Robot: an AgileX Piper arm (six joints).
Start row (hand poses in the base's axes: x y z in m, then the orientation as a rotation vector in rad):
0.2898, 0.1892, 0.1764, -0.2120, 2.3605, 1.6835
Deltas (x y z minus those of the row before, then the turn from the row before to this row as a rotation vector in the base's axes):
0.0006, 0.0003, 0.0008, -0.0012, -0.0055, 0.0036
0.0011, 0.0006, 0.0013, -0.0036, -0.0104, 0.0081
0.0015, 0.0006, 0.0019, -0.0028, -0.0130, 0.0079
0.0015, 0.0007, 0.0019, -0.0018, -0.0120, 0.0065
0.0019, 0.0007, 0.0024, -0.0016, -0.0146, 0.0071
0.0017, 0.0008, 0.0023, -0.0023, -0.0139, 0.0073
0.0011, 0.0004, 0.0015, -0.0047, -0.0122, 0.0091
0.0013, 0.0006, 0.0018, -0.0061, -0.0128, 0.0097
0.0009, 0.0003, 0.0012, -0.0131, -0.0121, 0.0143
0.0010, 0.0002, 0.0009, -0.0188, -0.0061, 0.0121
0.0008, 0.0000, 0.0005, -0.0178, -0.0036, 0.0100
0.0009, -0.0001, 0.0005, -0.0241, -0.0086, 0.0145
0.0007, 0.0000, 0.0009, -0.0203, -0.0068, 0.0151
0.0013, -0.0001, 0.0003, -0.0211, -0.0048, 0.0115
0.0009, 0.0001, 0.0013, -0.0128, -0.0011, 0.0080
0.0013, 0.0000, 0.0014, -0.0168, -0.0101, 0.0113
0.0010, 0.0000, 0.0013, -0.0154, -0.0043, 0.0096
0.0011, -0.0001, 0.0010, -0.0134, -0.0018, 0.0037
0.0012, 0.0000, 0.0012, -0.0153, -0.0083, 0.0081
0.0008, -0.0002, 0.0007, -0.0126, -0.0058, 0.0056
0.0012, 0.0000, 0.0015, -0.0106, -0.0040, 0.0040
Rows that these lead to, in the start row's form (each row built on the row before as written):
0.2904, 0.1895, 0.1772, -0.2209, 2.3586, 1.6810
0.2915, 0.1901, 0.1785, -0.2396, 2.3565, 1.6753
0.2930, 0.1907, 0.1804, -0.2599, 2.3517, 1.6690
0.2945, 0.1914, 0.1823, -0.2774, 2.3463, 1.6637
0.2964, 0.1921, 0.1847, -0.2975, 2.3389, 1.6575
0.2981, 0.1929, 0.1870, -0.3174, 2.3325, 1.6509
0.2992, 0.1933, 0.1885, -0.3386, 2.3298, 1.6433
0.3005, 0.1939, 0.1903, -0.3612, 2.3279, 1.6340
0.3014, 0.1942, 0.1915, -0.3903, 2.3335, 1.6193
0.3024, 0.1944, 0.1924, -0.4136, 2.3479, 1.6005
0.3032, 0.1944, 0.1929, -0.4323, 2.3627, 1.5830
0.3041, 0.1943, 0.1934, -0.4614, 2.3798, 1.5573
0.3048, 0.1943, 0.1943, -0.4893, 2.3946, 1.5368
0.3061, 0.1942, 0.1946, -0.5114, 2.4108, 1.5148
0.3070, 0.1943, 0.1959, -0.5250, 2.4220, 1.5029
0.3083, 0.1943, 0.1973, -0.5493, 2.4300, 1.4820
0.3093, 0.1943, 0.1986, -0.5675, 2.4408, 1.4655
0.3104, 0.1942, 0.1996, -0.5761, 2.4513, 1.4505
0.3116, 0.1942, 0.2008, -0.5947, 2.4586, 1.4307
0.3124, 0.1940, 0.2015, -0.6080, 2.4652, 1.4146
0.3136, 0.1940, 0.2030, -0.6177, 2.4713, 1.4013

